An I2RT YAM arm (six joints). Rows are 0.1 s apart.
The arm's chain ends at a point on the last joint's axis. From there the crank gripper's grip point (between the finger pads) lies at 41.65 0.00 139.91 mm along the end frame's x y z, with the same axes.
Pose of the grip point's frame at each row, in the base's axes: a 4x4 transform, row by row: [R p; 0 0 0 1], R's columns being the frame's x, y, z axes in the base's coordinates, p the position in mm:
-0.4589 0.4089 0.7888 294.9; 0.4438 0.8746 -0.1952 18.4; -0.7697 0.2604 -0.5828 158.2; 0 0 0 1
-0.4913 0.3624 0.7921 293.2; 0.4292 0.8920 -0.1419 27.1; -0.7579 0.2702 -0.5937 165.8; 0 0 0 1
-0.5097 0.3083 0.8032 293.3; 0.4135 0.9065 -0.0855 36.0; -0.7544 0.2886 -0.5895 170.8; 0 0 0 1
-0.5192 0.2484 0.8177 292.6; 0.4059 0.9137 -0.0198 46.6; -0.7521 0.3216 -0.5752 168.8; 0 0 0 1
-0.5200 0.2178 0.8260 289.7; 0.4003 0.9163 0.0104 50.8; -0.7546 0.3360 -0.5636 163.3; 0 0 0 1
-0.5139 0.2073 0.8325 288.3; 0.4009 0.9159 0.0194 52.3; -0.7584 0.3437 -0.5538 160.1; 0 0 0 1
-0.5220 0.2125 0.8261 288.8; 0.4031 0.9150 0.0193 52.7; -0.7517 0.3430 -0.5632 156.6; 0 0 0 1
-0.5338 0.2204 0.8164 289.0; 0.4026 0.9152 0.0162 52.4; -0.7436 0.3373 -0.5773 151.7; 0 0 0 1
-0.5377 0.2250 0.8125 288.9; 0.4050 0.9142 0.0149 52.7; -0.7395 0.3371 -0.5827 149.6; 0 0 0 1
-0.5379 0.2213 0.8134 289.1; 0.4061 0.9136 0.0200 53.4; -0.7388 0.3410 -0.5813 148.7; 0 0 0 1
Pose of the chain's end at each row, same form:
-0.4589 0.4089 0.7888 203.7; 0.4438 0.8746 -0.1952 27.2; -0.7697 0.2604 -0.5828 271.8; 0 0 0 1
-0.4913 0.3624 0.7921 202.8; 0.4292 0.8920 -0.1419 29.1; -0.7579 0.2702 -0.5937 280.4; 0 0 0 1
-0.5097 0.3083 0.8032 202.2; 0.4135 0.9065 -0.0855 30.7; -0.7544 0.2886 -0.5895 284.7; 0 0 0 1
-0.5192 0.2484 0.8177 199.8; 0.4059 0.9137 -0.0198 32.5; -0.7521 0.3216 -0.5752 280.6; 0 0 0 1
-0.5200 0.2178 0.8260 195.8; 0.4003 0.9163 0.0104 32.7; -0.7546 0.3360 -0.5636 273.6; 0 0 0 1
-0.5139 0.2073 0.8325 193.2; 0.4009 0.9159 0.0194 32.9; -0.7584 0.3437 -0.5538 269.2; 0 0 0 1
-0.5220 0.2125 0.8261 195.0; 0.4031 0.9150 0.0193 33.2; -0.7517 0.3430 -0.5632 266.7; 0 0 0 1
-0.5338 0.2204 0.8164 197.0; 0.4026 0.9152 0.0162 33.4; -0.7436 0.3373 -0.5773 263.4; 0 0 0 1
-0.5377 0.2250 0.8125 197.6; 0.4050 0.9142 0.0149 33.7; -0.7395 0.3371 -0.5827 261.9; 0 0 0 1
-0.5379 0.2213 0.8134 197.7; 0.4061 0.9136 0.0200 33.7; -0.7388 0.3410 -0.5813 260.8; 0 0 0 1

